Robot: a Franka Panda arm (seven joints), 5 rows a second.
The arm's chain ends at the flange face. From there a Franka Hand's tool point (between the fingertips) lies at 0.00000 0.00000 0.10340 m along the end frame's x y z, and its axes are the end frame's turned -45 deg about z.
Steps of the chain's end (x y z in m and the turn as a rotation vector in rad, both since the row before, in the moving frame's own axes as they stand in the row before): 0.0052 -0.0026 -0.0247 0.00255 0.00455 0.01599; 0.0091 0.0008 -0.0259 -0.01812 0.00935 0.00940; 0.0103 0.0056 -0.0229 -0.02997 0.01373 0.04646; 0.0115 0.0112 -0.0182 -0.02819 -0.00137 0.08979; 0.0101 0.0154 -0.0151 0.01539 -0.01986 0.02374
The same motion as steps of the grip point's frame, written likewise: 0.0060 0.0020 -0.0247 -0.00141 0.00502 0.01599; 0.0052 0.0090 -0.0259 -0.01942 -0.00620 0.00940; 0.0021 0.0144 -0.0230 -0.03090 -0.01148 0.04646; -0.0020 0.0179 -0.0182 -0.01896 -0.02090 0.08979; -0.0040 0.0155 -0.0151 0.02493 -0.00316 0.02374
